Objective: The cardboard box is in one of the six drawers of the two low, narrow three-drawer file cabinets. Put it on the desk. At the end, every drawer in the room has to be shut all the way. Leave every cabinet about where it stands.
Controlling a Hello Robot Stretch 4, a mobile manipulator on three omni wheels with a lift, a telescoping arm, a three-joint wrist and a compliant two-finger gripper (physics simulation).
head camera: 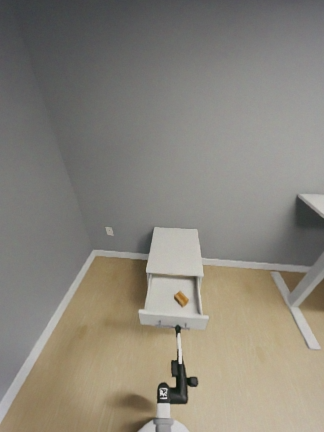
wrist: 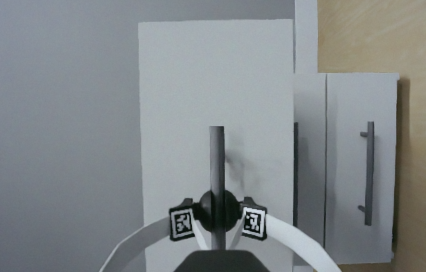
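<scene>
The low white file cabinet (head camera: 175, 250) stands against the back wall with its top drawer (head camera: 174, 319) (wrist: 180, 90) pulled far out. The small brown cardboard box (head camera: 181, 299) lies inside that drawer, toward its front right. My gripper (head camera: 178, 329) (wrist: 219, 210) is shut on the top drawer's grey bar handle (wrist: 217, 160), right of the handle's middle in the head view. In the wrist view, which is turned sideways, the bottom drawer (wrist: 350, 100) is closed, and the middle drawer is partly hidden behind the open one. Part of the white desk (head camera: 315, 202) shows at the right edge.
The desk's leg (head camera: 307, 282) and foot (head camera: 300, 320) stand on the floor to the right of the cabinet. A grey wall (head camera: 40, 200) runs along the left side. A wall outlet (head camera: 109, 231) is left of the cabinet. The second cabinet does not show.
</scene>
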